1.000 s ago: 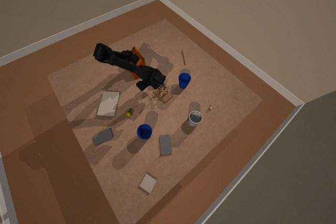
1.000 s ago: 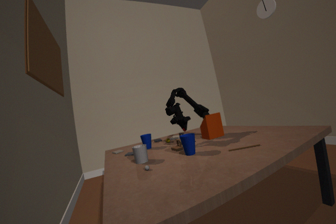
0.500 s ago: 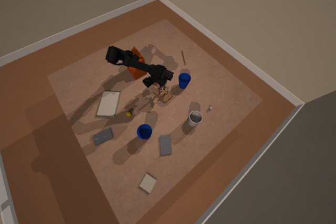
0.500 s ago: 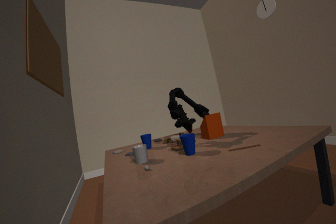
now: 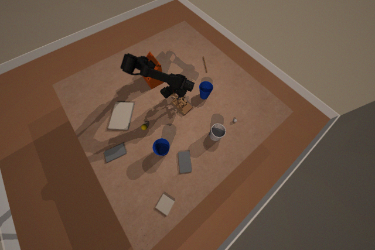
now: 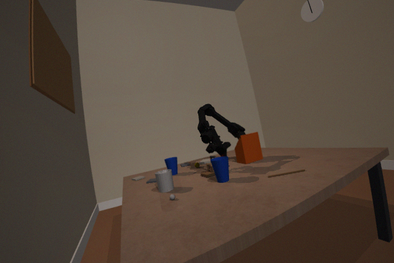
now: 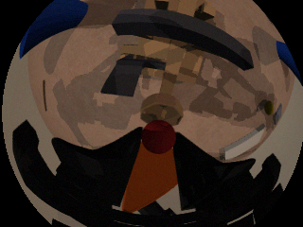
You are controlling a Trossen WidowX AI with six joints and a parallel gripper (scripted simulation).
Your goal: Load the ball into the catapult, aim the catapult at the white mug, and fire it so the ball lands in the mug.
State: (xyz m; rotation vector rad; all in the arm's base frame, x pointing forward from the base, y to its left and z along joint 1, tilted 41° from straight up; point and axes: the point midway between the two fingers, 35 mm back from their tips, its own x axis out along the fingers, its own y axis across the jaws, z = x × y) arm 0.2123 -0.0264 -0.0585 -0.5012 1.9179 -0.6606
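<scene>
Right now the red ball is 10 mm above my gripper tip. From my gripper tip the other things lie so: yellow ball (300 mm to the right, 80 mm ahead, 60 mm below); wooden catapult (70 mm ahead, 30 mm below, 20 mm to the left); flat white block (370 mm to the right, 100 mm behind, 70 mm below).
</scene>
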